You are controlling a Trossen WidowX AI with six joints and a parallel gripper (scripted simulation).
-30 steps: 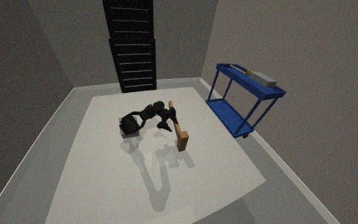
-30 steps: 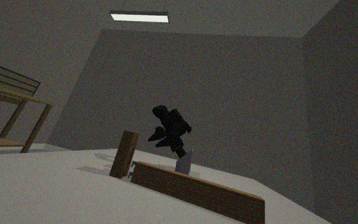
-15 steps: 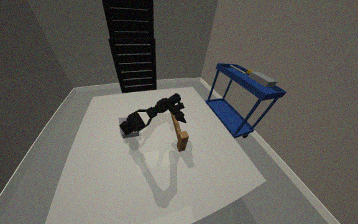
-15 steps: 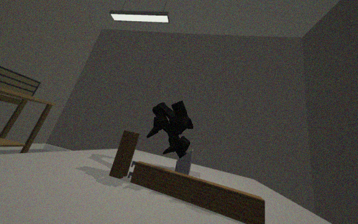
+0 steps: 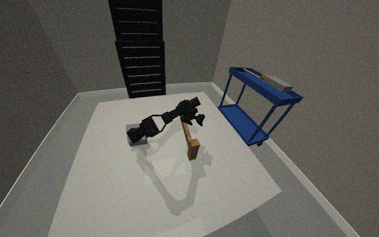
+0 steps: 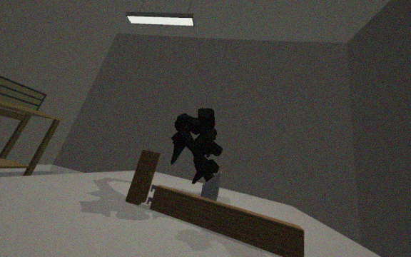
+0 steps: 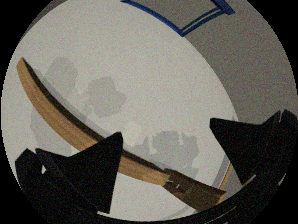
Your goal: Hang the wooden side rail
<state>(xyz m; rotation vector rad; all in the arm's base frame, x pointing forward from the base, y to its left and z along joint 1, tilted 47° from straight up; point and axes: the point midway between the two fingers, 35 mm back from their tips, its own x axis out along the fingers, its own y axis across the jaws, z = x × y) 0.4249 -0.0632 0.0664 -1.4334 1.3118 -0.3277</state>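
Right now the headboard post is 15 cm to the right of my gripper tip, 11 cm behind it and 5 cm below it.
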